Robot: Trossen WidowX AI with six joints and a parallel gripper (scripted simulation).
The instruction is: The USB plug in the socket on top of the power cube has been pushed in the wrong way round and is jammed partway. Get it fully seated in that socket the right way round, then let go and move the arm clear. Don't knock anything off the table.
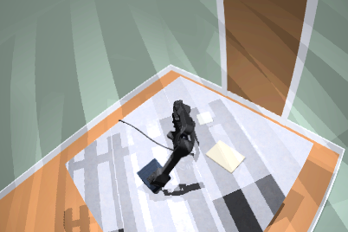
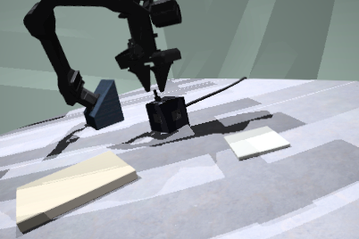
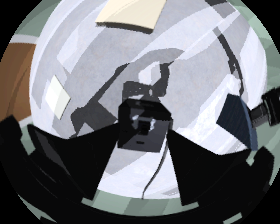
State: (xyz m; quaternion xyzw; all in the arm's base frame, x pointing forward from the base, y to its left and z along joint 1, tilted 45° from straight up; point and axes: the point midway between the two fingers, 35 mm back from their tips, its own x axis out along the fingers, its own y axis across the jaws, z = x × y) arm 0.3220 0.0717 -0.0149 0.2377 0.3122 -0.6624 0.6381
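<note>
My gripper tip is 10 mm above the USB plug. From my gripper tip the other things lie so: cream slab 80 mm ahead, 280 mm to the right, 100 mm below; thin white tile 270 mm ahead, 30 mm to the left, 100 mm below.
</note>
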